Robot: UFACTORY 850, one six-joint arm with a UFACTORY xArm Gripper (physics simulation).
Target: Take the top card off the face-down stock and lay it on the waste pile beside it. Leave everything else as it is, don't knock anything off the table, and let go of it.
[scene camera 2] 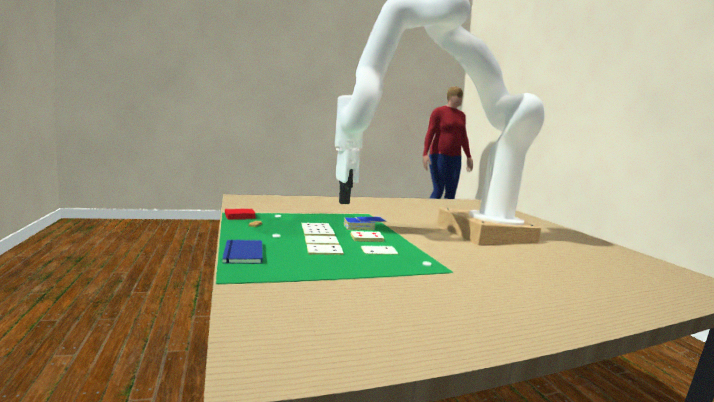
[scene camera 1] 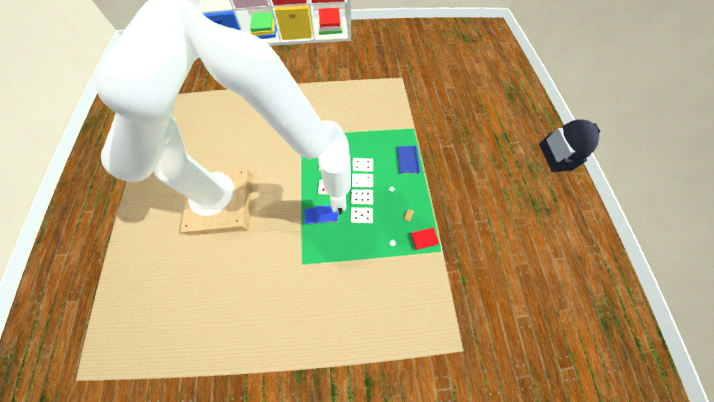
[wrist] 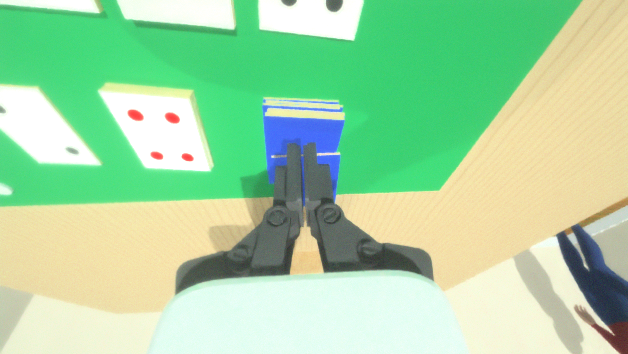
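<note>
The face-down stock (scene camera 1: 327, 215) (scene camera 2: 359, 225) (wrist: 285, 131) is a blue-backed, slightly uneven stack on the green mat (scene camera 1: 345, 250) (scene camera 2: 280, 270) (wrist: 400, 100). Its top card (scene camera 1: 311, 216) (scene camera 2: 376, 219) (wrist: 336, 170) is slid toward the robot's base, lies across the stack and overhangs that side. The waste pile (scene camera 1: 322, 187) (scene camera 2: 367, 236) (wrist: 162, 132), a face-up stack showing red pips, lies beside the stock, apart from it; the arm partly hides it in scene camera 1. My gripper (scene camera 1: 340, 211) (scene camera 2: 344, 202) (wrist: 302, 159) is shut and empty, a little above the stock.
Face-up cards (scene camera 1: 362, 197) (scene camera 2: 321, 240) lie in a row beyond the stock. Another face-up card (scene camera 2: 379, 250) (wrist: 42, 125) lies past the waste pile. A blue notebook (scene camera 1: 408, 160) (scene camera 2: 244, 251), a red box (scene camera 1: 425, 238) (scene camera 2: 240, 214) and an orange block (scene camera 1: 409, 215) (scene camera 2: 255, 224) are farther out.
</note>
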